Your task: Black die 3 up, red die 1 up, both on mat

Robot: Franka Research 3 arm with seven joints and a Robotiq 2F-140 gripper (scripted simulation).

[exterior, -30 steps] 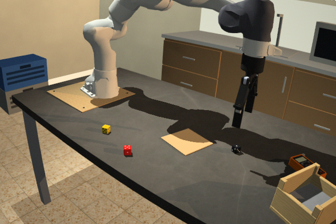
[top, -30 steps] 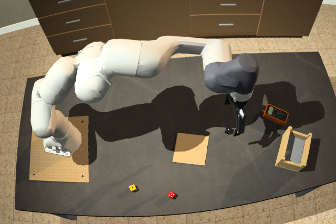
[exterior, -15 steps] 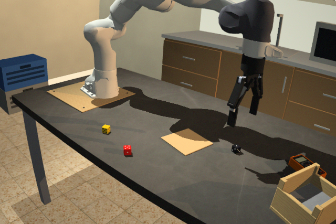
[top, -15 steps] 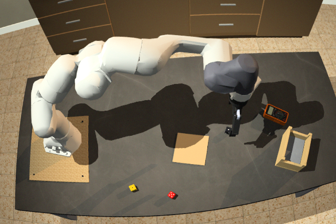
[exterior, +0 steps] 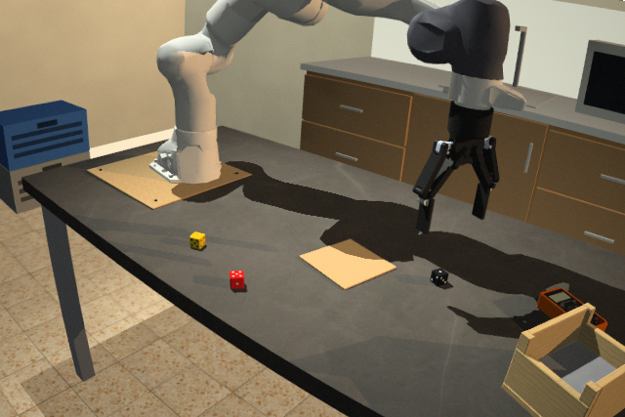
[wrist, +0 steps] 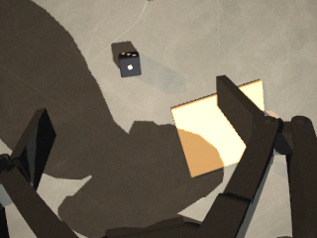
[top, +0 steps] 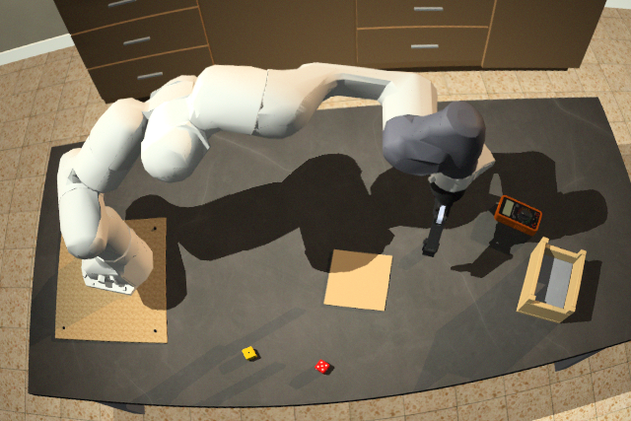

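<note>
Right now the black die is 130 mm below my hand. The rest, counted from my hand: wooden box: 300 mm ahead, 170 mm to the right, 90 mm below; tan mat: 180 mm behind, 140 mm below, 60 mm to the right; orange multimeter: 260 mm ahead, 120 mm below, 40 mm to the left.
</note>
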